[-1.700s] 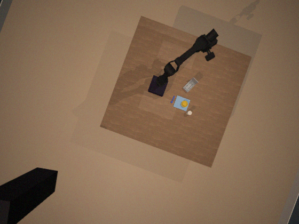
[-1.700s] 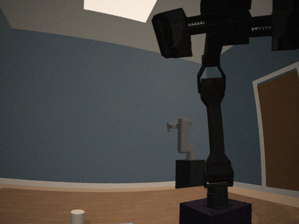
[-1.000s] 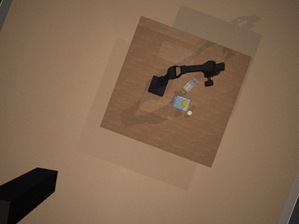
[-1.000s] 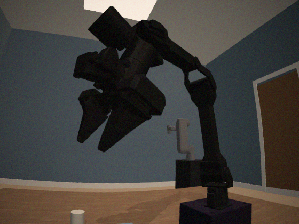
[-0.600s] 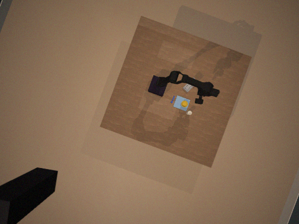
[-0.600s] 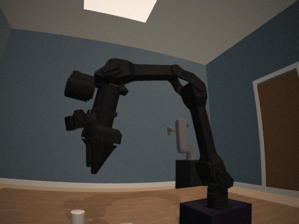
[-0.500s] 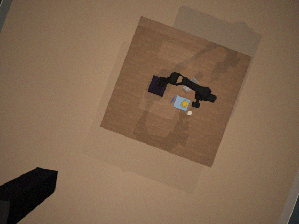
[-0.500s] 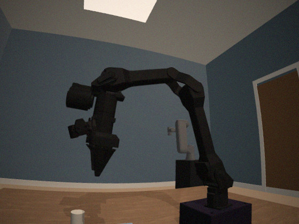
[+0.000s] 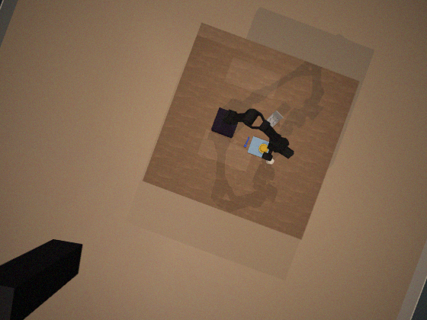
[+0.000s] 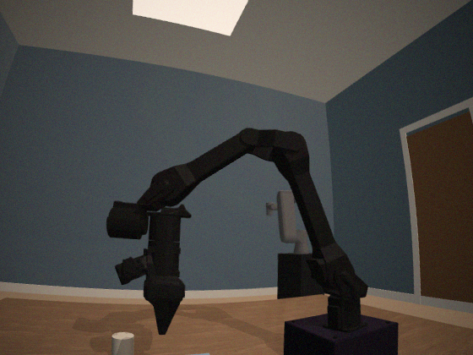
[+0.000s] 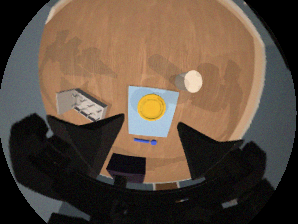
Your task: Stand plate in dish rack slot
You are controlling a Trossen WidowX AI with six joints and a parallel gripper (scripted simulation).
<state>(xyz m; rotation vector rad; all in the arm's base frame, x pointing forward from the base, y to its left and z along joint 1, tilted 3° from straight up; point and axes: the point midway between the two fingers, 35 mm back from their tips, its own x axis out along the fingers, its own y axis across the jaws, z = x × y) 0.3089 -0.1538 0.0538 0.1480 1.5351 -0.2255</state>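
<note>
My gripper tip is 8 cm above the yellow plate and 1 cm past it. Round my gripper tip: mat 9 cm below, 3 cm behind; then blue spoon 14 cm behind, 9 cm below, 2 cm to the left; then white cup 9 cm to the right, 7 cm below, 5 cm ahead.
</note>
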